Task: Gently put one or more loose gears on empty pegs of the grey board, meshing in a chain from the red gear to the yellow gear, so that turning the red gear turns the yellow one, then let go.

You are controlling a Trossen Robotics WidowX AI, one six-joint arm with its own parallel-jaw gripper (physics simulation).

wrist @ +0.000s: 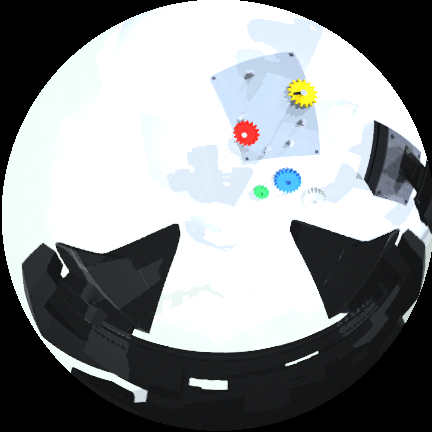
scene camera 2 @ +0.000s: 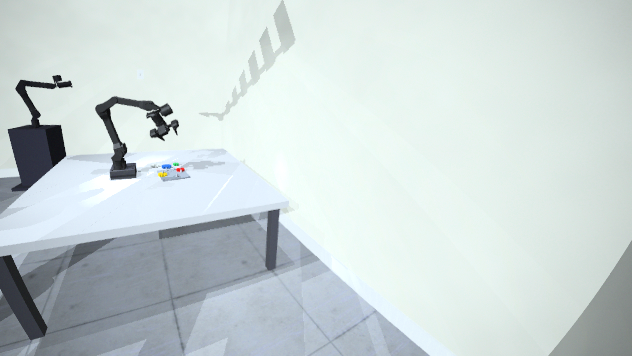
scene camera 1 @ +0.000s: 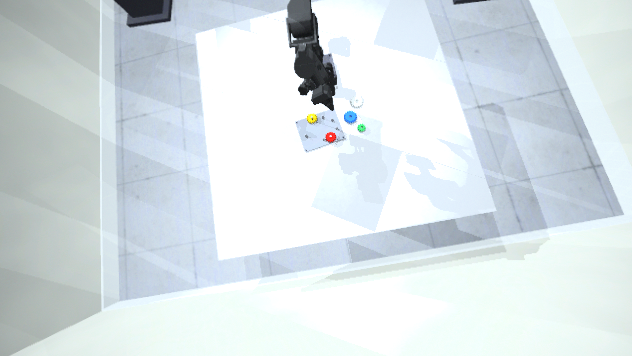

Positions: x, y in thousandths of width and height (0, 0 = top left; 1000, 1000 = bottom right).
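A grey board (scene camera 1: 499, 372) is part of what I see, and the board appears in the wrist view (wrist: 610, 228) as well. My gripper (scene camera 1: 528, 288) is open and holds nothing. I can also find the gripper in the wrist view (wrist: 547, 527).
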